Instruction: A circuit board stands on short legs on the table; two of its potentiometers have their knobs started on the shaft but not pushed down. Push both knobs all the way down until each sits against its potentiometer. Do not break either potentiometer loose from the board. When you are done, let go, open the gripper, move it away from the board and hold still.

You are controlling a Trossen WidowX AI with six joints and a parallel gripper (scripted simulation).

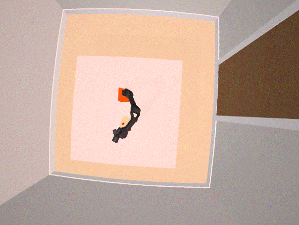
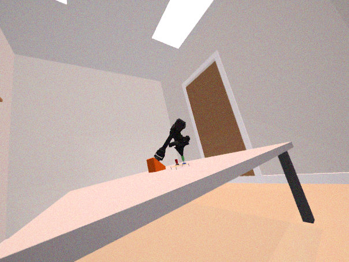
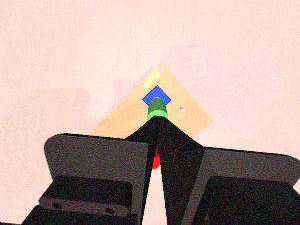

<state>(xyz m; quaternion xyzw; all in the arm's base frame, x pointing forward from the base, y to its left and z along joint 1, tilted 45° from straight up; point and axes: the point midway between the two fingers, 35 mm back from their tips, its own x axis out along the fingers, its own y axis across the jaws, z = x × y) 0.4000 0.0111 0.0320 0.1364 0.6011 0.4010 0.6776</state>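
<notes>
Right now the green knob is 20 mm below my gripper tip. From my gripper tip the other things lie so: red knob 50 mm behind, 30 mm below, 20 mm to the right.
</notes>
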